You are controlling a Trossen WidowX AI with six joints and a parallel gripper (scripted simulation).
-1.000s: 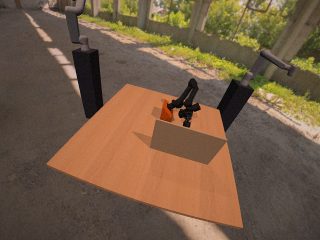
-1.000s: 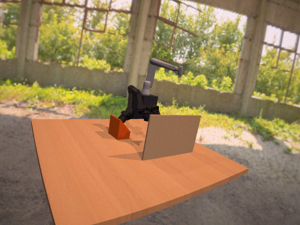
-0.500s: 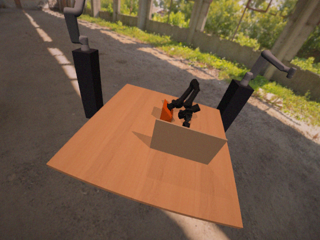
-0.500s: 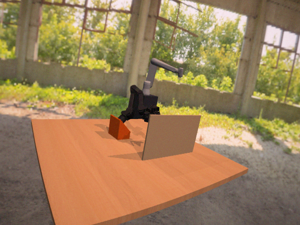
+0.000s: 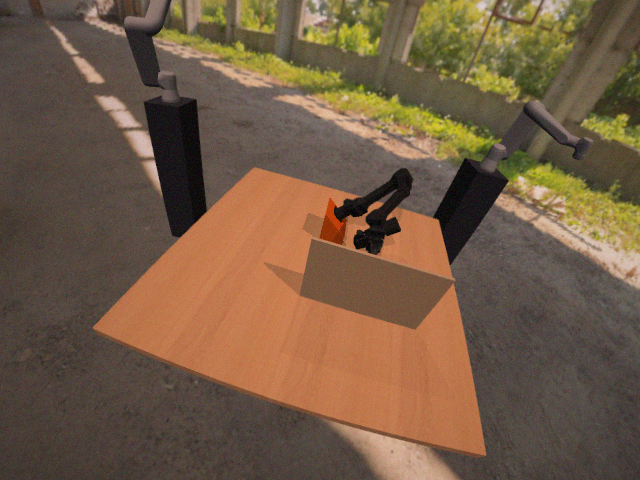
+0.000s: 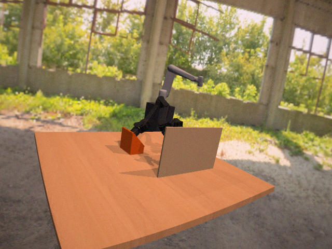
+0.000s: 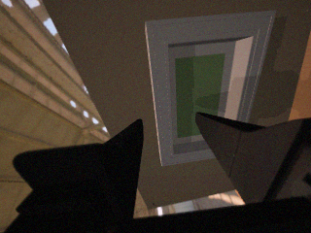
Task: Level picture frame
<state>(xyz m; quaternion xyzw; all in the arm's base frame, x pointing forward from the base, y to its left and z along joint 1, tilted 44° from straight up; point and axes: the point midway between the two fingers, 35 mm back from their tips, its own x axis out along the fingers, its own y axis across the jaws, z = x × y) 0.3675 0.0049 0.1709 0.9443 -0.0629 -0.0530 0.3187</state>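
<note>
My gripper tip is now 5 cm short of the picture frame and 5 cm above it. Also, from my gripper tip: wall panel 6 cm ahead, 1 cm to the left, 6 cm below.
</note>
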